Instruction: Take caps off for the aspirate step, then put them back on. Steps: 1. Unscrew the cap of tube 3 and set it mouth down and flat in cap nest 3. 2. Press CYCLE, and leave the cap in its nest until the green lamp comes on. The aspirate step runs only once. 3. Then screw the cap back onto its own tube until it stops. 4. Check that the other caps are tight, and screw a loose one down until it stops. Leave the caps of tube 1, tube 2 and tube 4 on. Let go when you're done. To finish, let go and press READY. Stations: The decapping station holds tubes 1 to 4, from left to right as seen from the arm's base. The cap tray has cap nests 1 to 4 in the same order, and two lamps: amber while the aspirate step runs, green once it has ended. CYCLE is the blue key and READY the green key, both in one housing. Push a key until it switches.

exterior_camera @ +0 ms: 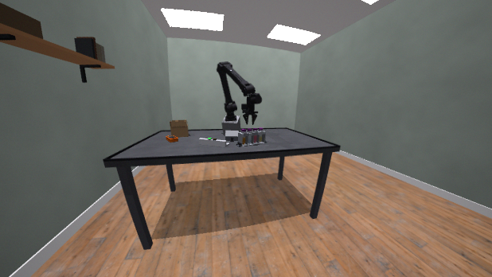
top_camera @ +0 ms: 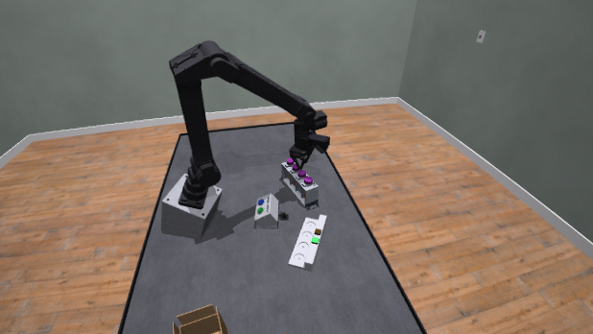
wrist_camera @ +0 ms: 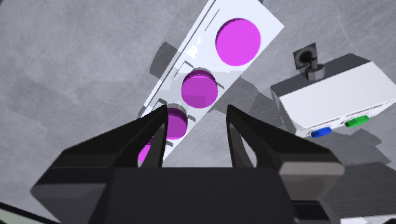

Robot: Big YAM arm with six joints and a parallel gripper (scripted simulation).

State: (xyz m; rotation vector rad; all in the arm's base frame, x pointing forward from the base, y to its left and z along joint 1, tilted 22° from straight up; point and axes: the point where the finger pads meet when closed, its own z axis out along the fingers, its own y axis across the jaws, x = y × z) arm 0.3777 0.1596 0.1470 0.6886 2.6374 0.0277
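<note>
The cap is 5 cm below my hand. From my hand the other things lie so: blue key 17 cm behind, 11 cm to the right, 10 cm below; key housing 16 cm behind, 13 cm to the right, 11 cm below; green key 18 cm behind, 15 cm to the right, 10 cm below.
</note>
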